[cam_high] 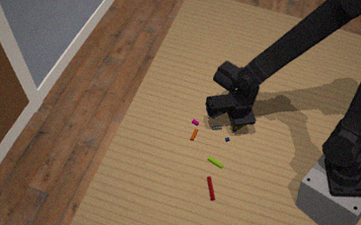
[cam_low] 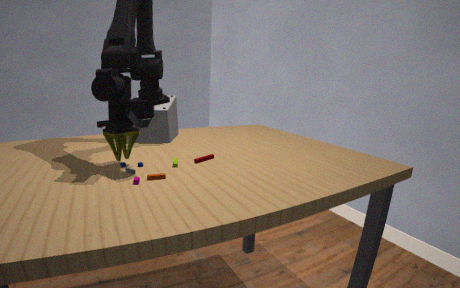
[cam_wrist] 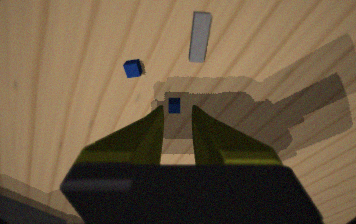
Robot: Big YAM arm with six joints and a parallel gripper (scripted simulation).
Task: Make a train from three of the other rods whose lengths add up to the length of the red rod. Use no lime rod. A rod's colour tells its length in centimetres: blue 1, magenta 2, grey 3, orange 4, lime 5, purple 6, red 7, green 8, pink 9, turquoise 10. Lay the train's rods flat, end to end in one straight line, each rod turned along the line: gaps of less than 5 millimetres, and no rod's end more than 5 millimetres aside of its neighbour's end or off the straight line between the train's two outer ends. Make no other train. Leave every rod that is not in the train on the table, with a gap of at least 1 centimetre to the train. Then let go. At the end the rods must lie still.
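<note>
Now: hand 5 cm short of the grey rod and 2 cm above it. From my hand the other things lie so: orange rod 12 cm ahead, 4 cm to the left, 2 cm below; magenta rod 12 cm ahead, 1 cm to the right, 2 cm below; lime rod 5 cm ahead, 13 cm to the left, 2 cm below.
</note>
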